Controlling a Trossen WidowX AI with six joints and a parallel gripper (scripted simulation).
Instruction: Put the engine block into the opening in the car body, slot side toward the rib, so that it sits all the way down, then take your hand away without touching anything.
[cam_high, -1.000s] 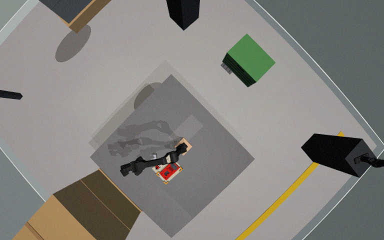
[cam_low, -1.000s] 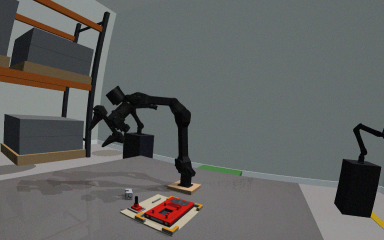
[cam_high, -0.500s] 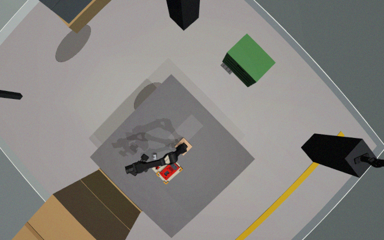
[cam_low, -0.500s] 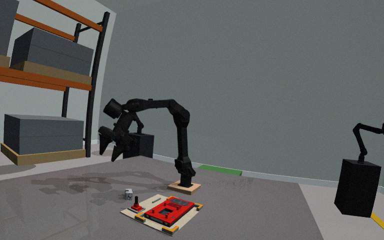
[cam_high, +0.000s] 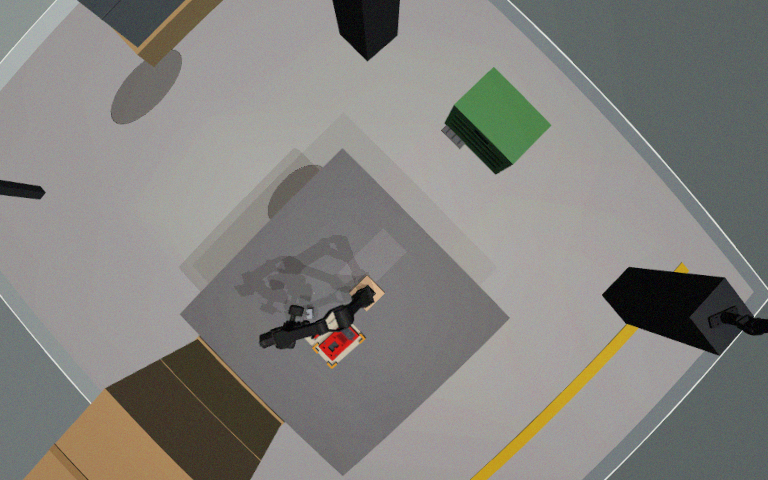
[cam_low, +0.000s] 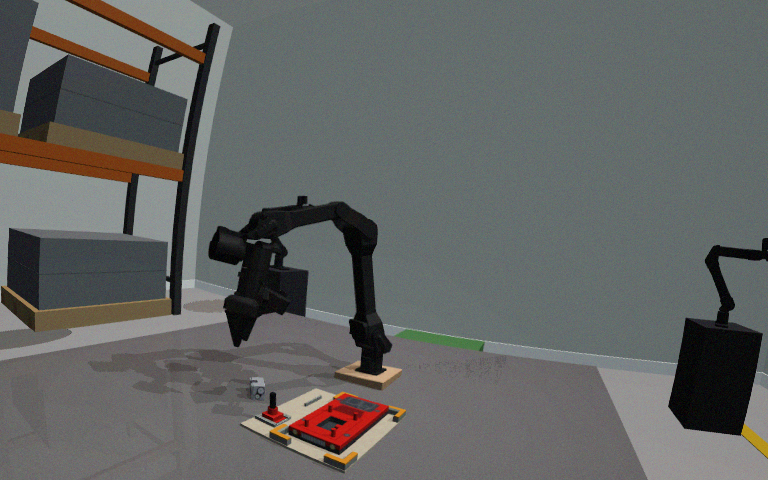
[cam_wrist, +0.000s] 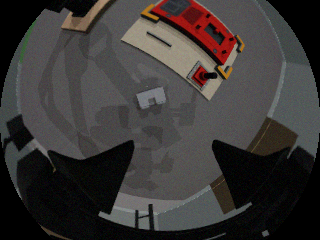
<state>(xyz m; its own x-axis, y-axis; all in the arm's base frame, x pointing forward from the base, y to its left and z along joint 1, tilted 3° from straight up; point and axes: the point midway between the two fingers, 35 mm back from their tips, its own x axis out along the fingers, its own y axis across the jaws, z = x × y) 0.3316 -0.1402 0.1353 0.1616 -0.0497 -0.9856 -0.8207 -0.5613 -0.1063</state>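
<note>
Now: the engine block 3 cm behind my gripper tip, 1 cm to the left of it and 10 cm below it. The rest, counted from my gripper tip: black post: 3 cm ahead, 12 cm to the left, 9 cm below.
</note>
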